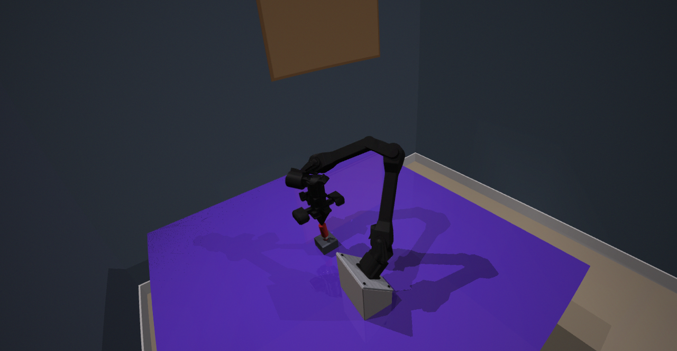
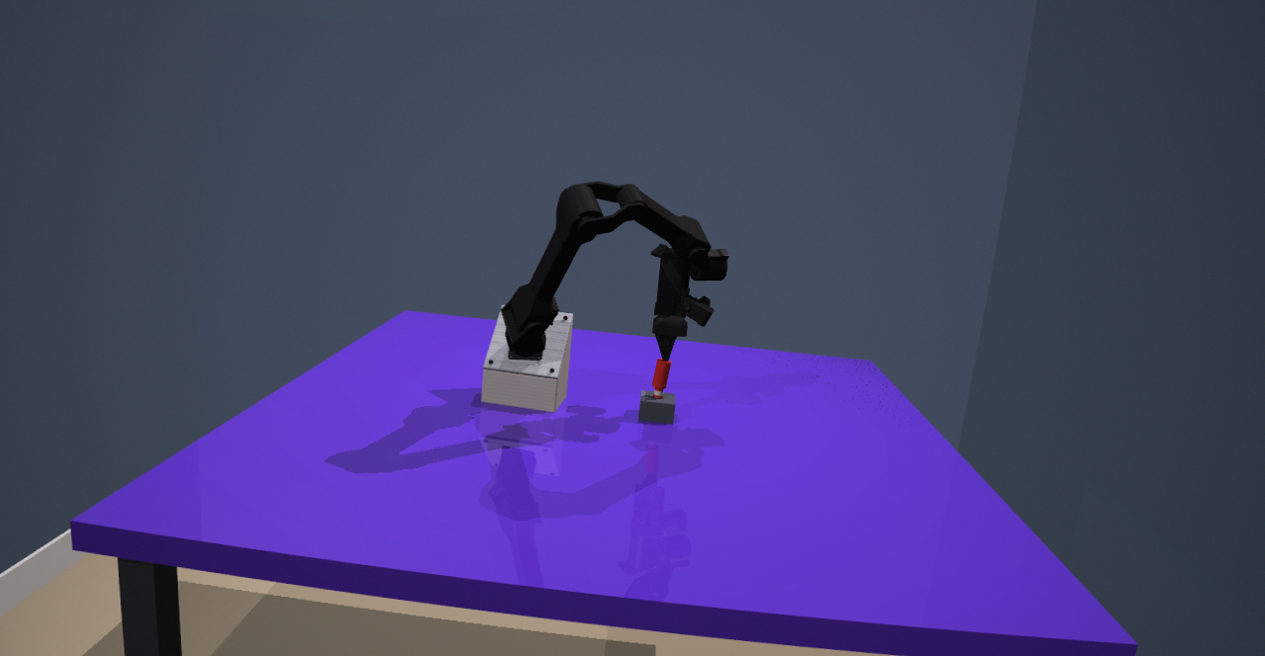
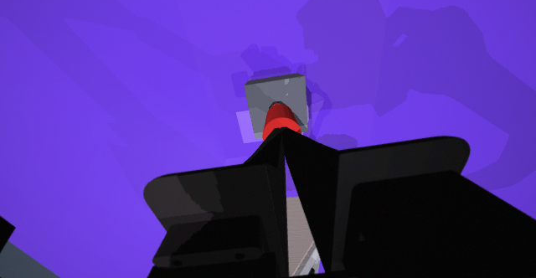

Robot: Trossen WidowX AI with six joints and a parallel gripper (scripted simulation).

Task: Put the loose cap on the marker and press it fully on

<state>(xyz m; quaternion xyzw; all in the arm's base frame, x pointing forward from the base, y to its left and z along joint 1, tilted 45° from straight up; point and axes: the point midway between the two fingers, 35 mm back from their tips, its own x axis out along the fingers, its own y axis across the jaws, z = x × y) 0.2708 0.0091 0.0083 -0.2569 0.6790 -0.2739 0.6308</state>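
Now: the red cap 30 mm below my gripper tip. From my gripper tip the other things lie so: holder block: 90 mm below, 10 mm behind.
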